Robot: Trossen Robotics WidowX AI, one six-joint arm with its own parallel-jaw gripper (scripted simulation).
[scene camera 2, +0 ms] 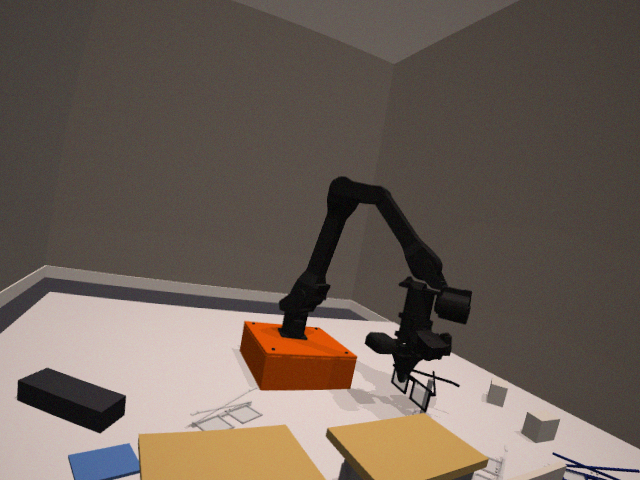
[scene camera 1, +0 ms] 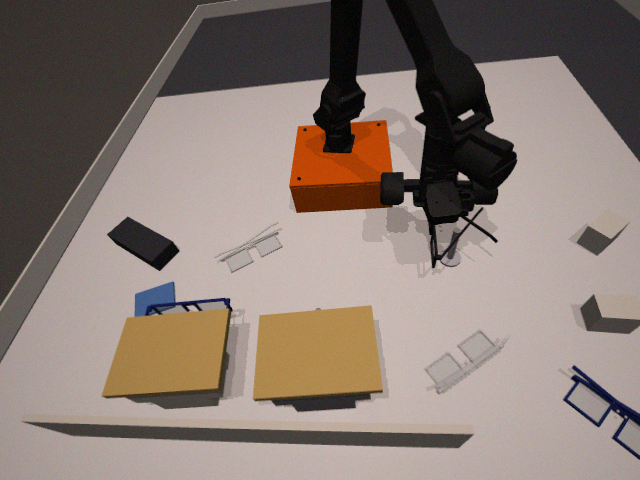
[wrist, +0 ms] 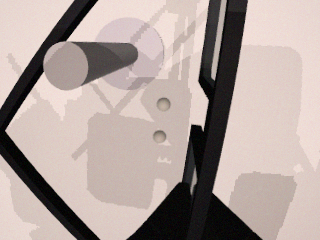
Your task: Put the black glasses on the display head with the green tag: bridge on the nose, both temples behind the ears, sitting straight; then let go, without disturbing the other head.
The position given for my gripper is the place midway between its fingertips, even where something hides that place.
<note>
In view: my gripper [scene camera 1: 430, 219], a black block [scene camera 2: 79, 402], a blue tag [scene camera 1: 163, 294] and a low wall [scene camera 1: 245, 431].
The black block is seen too in scene camera 1 [scene camera 1: 151, 247]. My gripper is seen too in scene camera 2 [scene camera 2: 401, 382] and in the wrist view [wrist: 189, 193]. The wrist view misses the black block: it is out of frame. The wrist view does not show the blue tag: it is out of frame.
</note>
